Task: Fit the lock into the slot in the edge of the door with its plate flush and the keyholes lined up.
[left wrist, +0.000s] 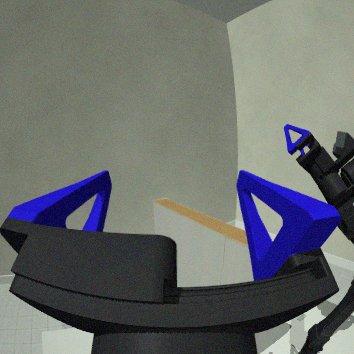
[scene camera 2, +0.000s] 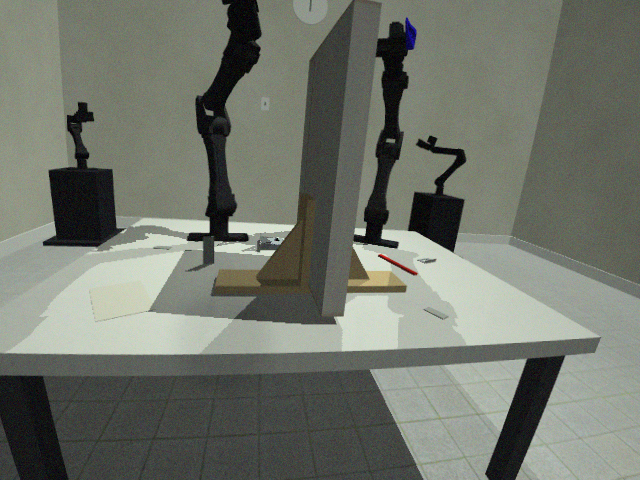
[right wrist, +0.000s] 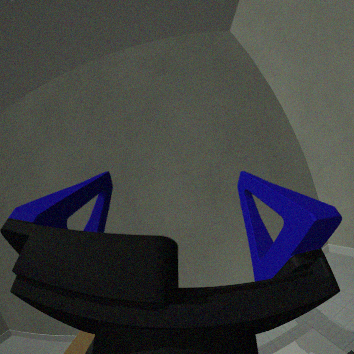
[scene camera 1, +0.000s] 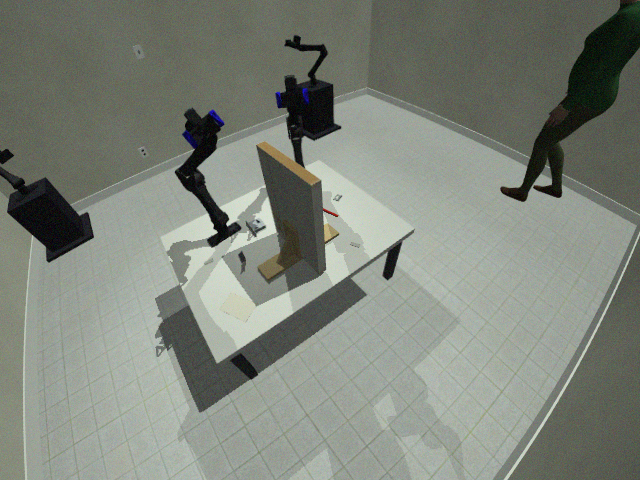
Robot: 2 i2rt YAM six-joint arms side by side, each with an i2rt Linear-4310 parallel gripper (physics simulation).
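Frame: origin at the left arm's base, x up, y ahead, z left, level; centimetres.
Seen in the pictures: left gripper, fingertip midpoint: (left wrist: 173,177) (scene camera 2: 388,20) (scene camera 1: 291,96); right gripper, fingertip midpoint: (left wrist: 292,133) (right wrist: 174,178) (scene camera 1: 198,122); left arm's base, origin of the base link: (scene camera 2: 372,241); right arm's base, origin of the base link: (left wrist: 307,352) (scene camera 2: 218,238) (scene camera 1: 224,234).
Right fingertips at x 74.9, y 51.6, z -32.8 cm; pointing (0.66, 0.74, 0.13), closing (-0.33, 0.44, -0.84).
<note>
Offsets run from my right fingertips to a thing's top centre. Level surfaces: height alone.
The door @[dy -1.0, dx -19.6, dz +26.2 cm] (scene camera 1: 289,206) (scene camera 2: 330,155) (left wrist: 200,250) is a tall grey panel with a wood-coloured top, upright in a wooden stand (scene camera 1: 269,269) (scene camera 2: 235,281). Its slot cannot be made out. A small silvery piece, seemingly the lock @[dy -23.6, dx -72.3, dz +3.2 cm] (scene camera 1: 255,225) (scene camera 2: 271,241), lies on the table between the arm bases, left of the door in scene camera 1. My left gripper (scene camera 1: 292,96) (left wrist: 173,177) is open and empty, raised high behind the door. My right gripper (scene camera 1: 203,128) (right wrist: 174,178) is open and empty, high above the table; its fingers do not show in scene camera 2.
On the table @[dx -74.9 cm] (scene camera 1: 398,230) (scene camera 2: 465,330) are an upright grey block @[dy +0.8, dx -67.3, dz -3.6 cm] (scene camera 1: 241,259) (scene camera 2: 208,250), a red rod @[dy -28.9, dx -74.3, dz +44.2 cm] (scene camera 1: 330,212) (scene camera 2: 397,264), a small flat grey piece @[dy -0.1, dx -74.7, dz +55.7 cm] (scene camera 1: 355,244) (scene camera 2: 435,312) and a cream sheet @[dy +26.8, dx -74.8, dz -5.4 cm] (scene camera 1: 237,306) (scene camera 2: 121,300). A person (scene camera 1: 594,77) stands at the right.
</note>
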